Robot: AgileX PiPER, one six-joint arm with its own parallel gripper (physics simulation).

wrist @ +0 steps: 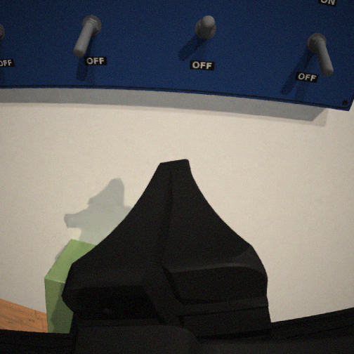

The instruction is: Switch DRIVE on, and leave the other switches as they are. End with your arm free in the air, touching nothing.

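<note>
The blue switch panel [145, 45] runs across the top of the view. The DRIVE switch [207, 26] is the middle lever, above an OFF label; its tip shows at the upper side of its base, tilted up, unlike its neighbours. The BRAKE switch [86, 38] to its left and the VALVE switch [322, 56] to its right point down toward OFF. The name plates are out of view. My gripper [176, 177] is shut, empty and below the panel's lower edge, apart from the switches.
Part of another switch [1, 32] shows at the left edge. A green block [57, 305] stands at the lower left, partly behind my gripper, by a wooden surface [20, 317]. A pale wall [280, 200] lies behind, with my gripper's shadow on it.
</note>
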